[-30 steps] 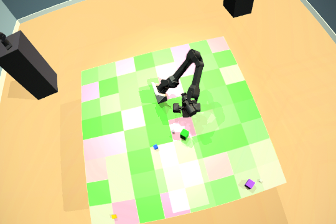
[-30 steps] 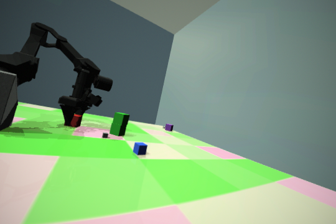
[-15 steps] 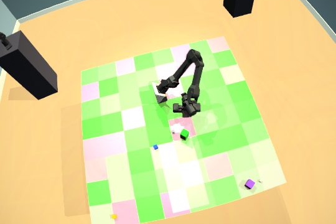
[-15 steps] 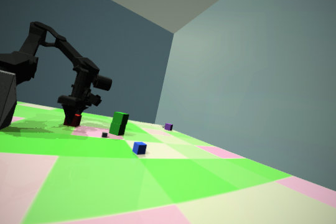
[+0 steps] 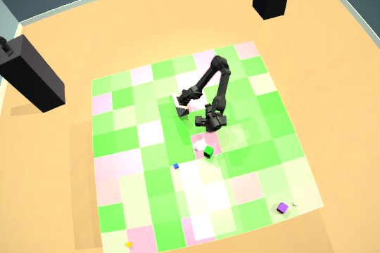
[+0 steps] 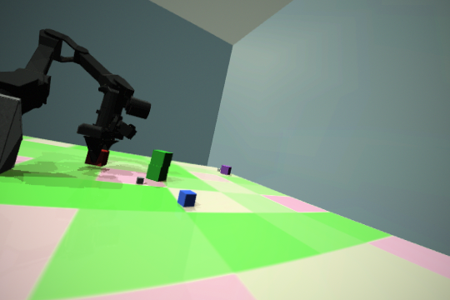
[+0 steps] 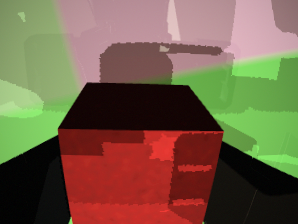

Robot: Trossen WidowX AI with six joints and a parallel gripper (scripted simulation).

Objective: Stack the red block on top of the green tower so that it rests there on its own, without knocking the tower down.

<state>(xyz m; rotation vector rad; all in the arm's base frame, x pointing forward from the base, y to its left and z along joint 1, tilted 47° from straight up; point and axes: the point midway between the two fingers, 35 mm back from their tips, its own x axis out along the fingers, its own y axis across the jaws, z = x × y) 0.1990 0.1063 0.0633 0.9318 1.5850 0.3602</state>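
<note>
The small dark cube lies 14 cm to the right of my gripper tip, 10 cm ahead of it and 1 cm below it. Also, from my gripper tip: purple cube: 62 cm ahead, 19 cm to the left, 1 cm above; then red block: 1 cm above; then blue cube: 28 cm to the right, 16 cm ahead.
</note>
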